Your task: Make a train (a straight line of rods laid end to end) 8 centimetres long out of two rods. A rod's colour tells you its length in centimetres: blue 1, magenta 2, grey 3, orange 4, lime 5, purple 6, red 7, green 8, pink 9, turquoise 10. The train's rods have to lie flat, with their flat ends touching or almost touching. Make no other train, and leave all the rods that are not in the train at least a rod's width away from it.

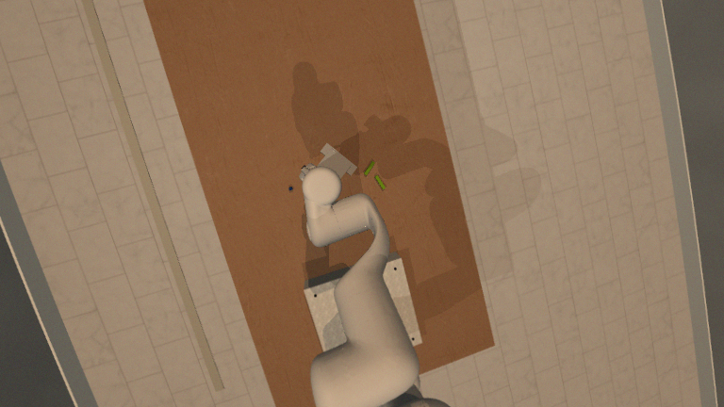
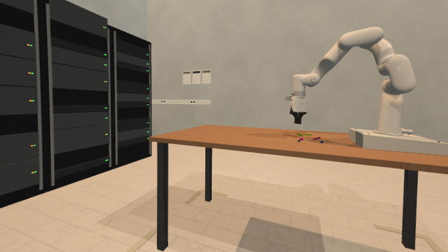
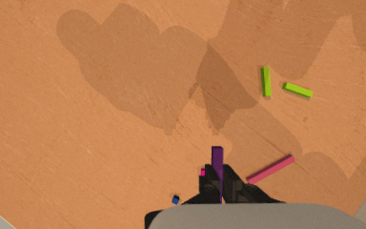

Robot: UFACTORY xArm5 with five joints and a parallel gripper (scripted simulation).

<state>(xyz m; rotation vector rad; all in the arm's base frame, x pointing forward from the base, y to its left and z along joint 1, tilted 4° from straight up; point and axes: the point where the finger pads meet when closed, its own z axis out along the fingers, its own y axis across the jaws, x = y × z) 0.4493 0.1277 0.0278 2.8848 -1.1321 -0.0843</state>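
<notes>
The magenta rod is 11 cm below my hand, 3 cm to the left of it and 3 cm behind it. The rest, counted from my hand: blue rod (11 cm below, 9 cm to the left, 3 cm behind); then purple rod (2 cm below); then pink rod (11 cm below, 10 cm behind, 7 cm to the right).
</notes>
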